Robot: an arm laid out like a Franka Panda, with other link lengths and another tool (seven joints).
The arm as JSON. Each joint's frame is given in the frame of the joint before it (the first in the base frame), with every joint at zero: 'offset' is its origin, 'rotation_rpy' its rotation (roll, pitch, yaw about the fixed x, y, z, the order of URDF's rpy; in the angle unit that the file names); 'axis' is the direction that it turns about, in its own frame. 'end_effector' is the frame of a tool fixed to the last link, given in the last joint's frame.
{
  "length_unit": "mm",
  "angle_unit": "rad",
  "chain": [
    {
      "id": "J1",
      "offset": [
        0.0,
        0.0,
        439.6
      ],
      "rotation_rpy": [
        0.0,
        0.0,
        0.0
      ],
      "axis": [
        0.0,
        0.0,
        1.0
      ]
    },
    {
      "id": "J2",
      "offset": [
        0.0,
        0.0,
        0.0
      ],
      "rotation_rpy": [
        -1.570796,
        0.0,
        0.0
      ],
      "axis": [
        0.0,
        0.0,
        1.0
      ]
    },
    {
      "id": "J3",
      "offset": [
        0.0,
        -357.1,
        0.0
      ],
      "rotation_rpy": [
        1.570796,
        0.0,
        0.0
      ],
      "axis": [
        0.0,
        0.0,
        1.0
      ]
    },
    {
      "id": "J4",
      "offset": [
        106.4,
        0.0,
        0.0
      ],
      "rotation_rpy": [
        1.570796,
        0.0,
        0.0
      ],
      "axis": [
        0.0,
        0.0,
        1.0
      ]
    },
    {
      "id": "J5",
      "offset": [
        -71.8,
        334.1,
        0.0
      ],
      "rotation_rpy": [
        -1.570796,
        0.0,
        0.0
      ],
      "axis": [
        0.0,
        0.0,
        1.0
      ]
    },
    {
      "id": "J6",
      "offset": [
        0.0,
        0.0,
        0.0
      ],
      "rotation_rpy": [
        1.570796,
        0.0,
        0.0
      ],
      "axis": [
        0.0,
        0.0,
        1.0
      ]
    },
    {
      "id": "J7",
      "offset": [
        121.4,
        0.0,
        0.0
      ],
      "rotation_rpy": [
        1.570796,
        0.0,
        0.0
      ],
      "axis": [
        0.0,
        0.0,
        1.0
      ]
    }
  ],
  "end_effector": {
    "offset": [
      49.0,
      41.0,
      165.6
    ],
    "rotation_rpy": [
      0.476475,
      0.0,
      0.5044
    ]
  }
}
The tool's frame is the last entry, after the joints.
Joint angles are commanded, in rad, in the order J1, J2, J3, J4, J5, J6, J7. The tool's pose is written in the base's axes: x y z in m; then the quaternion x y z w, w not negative. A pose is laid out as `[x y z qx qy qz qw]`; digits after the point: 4 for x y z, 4 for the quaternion.
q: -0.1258, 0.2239, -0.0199, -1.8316, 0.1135, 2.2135, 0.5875
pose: [0.6578 -0.1517 0.5248 -0.7530 0.5731 -0.1900 0.2618]
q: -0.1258, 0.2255, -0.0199, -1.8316, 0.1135, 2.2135, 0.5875
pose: [0.6579 -0.1518 0.5238 -0.7531 0.5733 -0.1893 0.2614]
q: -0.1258, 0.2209, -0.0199, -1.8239, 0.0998, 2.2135, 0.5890
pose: [0.6594 -0.1528 0.5313 -0.7553 0.5688 -0.1964 0.2597]
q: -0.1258, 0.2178, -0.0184, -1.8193, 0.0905, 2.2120, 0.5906
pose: [0.6603 -0.1524 0.5358 -0.7571 0.5658 -0.2001 0.2584]
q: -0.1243, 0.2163, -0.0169, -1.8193, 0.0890, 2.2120, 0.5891
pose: [0.6607 -0.1505 0.5369 -0.7585 0.5635 -0.2004 0.2587]
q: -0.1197, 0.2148, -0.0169, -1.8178, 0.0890, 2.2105, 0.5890
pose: [0.6614 -0.1475 0.5384 -0.7598 0.5615 -0.2003 0.2596]
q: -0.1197, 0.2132, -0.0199, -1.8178, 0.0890, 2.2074, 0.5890
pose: [0.6604 -0.1492 0.5390 -0.7592 0.5626 -0.2002 0.2588]
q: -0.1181, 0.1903, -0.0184, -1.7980, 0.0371, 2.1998, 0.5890
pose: [0.6624 -0.1502 0.5658 -0.7697 0.5439 -0.2217 0.2501]
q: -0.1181, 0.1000, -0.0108, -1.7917, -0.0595, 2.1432, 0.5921
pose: [0.6446 -0.1489 0.6249 -0.7875 0.5147 -0.2523 0.2263]
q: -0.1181, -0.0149, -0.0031, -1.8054, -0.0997, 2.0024, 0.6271
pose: [0.5999 -0.1445 0.6689 -0.7887 0.5260 -0.2464 0.2016]
